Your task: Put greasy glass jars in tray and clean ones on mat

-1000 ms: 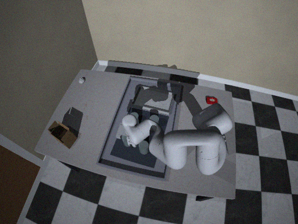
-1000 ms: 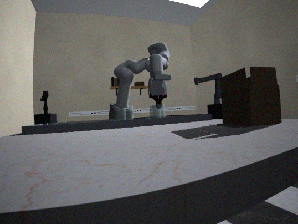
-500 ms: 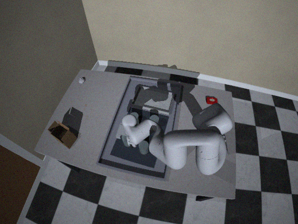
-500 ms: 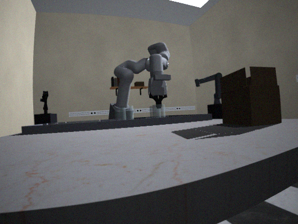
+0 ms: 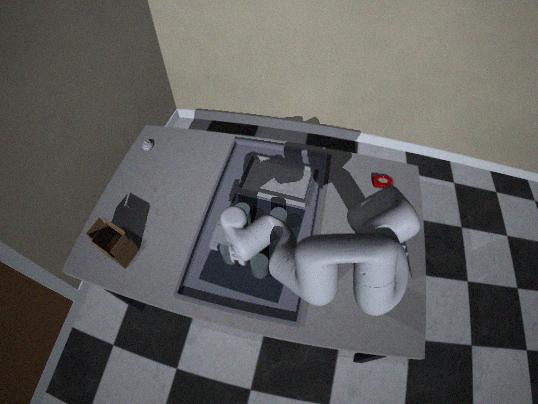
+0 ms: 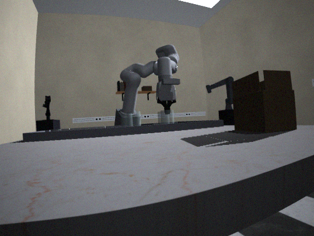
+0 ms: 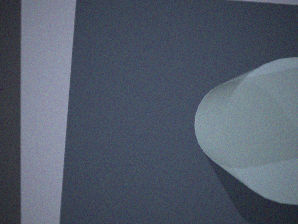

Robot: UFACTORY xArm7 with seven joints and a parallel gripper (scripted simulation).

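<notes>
The dark drying mat is 11 cm to the right of my hand, 9 cm below it and 1 cm ahead of it. The rest, counted from my hand: light grey tray 42 cm to the right, 9 cm below, 6 cm ahead; red object 63 cm to the right, 39 cm behind, 8 cm below; cardboard box 51 cm ahead, 17 cm to the left, 3 cm below.
</notes>
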